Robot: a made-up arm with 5 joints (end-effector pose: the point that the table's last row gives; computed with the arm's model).
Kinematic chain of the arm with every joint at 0, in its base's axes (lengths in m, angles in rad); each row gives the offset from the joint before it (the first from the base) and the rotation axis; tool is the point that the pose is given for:
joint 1: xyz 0 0 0.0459 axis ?
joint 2: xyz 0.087 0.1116 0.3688 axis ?
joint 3: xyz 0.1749 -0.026 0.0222 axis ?
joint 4: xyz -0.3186 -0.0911 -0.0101 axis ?
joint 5: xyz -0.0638 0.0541 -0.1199 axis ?
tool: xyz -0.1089 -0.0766 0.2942
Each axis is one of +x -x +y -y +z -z.
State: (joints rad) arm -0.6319 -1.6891 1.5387 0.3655 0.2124
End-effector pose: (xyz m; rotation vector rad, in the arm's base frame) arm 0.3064 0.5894 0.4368 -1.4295 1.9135 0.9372
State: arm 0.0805 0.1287 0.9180 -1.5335 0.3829
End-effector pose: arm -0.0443 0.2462 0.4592 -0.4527 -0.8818 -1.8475
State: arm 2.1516 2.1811 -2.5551 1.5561 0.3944
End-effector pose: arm 0.4083 -0.4481 0.0289 0.5206 2.3251 0.0774
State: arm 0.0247 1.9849 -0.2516 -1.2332 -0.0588
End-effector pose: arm -0.0010 0.0987 0.1311 1.2645 -1.5719 -0.5338
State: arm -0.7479 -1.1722 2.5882 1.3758 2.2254
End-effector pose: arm -0.0984 0.6434 0.3466 -2.6296 -0.1074 1.2782
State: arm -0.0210 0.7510 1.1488 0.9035 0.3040
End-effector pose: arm -0.3178 0.1486 0.4462 -1.2494 -0.3100 0.0896
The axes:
joint 1: +x
joint 2: -y
joint 3: -x
joint 4: +z
joint 5: -z

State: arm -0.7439 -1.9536 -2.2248 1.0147 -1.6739
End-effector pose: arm -0.0211 0.3561 0.4131 0.3201 -0.7288 0.4499
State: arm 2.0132 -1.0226 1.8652 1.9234 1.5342
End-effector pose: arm 0.1683 -0.7756 0.0376 0.0634 -0.4028 1.3387
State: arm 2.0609 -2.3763 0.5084 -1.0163 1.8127
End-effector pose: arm 0.2056 -0.3999 0.1172 -0.4478 0.6147 -0.2561
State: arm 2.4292 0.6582 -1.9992 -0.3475 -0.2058
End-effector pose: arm -0.0813 -0.0352 -0.0422 -1.8242 0.6132 0.0671
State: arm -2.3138 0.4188 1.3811 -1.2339 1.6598
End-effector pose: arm 0.0759 0.0629 -0.3696 0.2056 -2.8964 0.8376
